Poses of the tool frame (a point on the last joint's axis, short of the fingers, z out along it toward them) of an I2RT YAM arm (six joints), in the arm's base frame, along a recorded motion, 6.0 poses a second.
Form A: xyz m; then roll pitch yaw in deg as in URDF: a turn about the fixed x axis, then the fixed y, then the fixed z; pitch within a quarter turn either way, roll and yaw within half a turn.
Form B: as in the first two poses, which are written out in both.
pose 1, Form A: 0.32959 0.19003 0.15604 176.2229 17.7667 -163.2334
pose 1, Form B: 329.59 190.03 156.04 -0.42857 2.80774 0.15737
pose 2, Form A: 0.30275 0.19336 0.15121 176.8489 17.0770 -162.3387
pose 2, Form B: 302.75 193.36 151.21 -0.44947 2.81642 0.14325
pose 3, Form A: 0.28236 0.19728 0.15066 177.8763 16.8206 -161.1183
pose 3, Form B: 282.36 197.28 150.66 -0.47611 2.81560 0.12146
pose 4, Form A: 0.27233 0.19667 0.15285 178.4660 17.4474 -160.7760
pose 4, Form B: 272.33 196.67 152.85 -0.48059 2.80283 0.11040
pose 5, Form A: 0.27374 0.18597 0.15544 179.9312 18.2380 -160.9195
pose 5, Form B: 273.74 185.97 155.44 -0.46880 2.78773 0.07688
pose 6, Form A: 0.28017 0.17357 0.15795 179.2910 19.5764 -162.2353
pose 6, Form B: 280.17 173.57 157.95 -0.43598 2.77037 0.09185
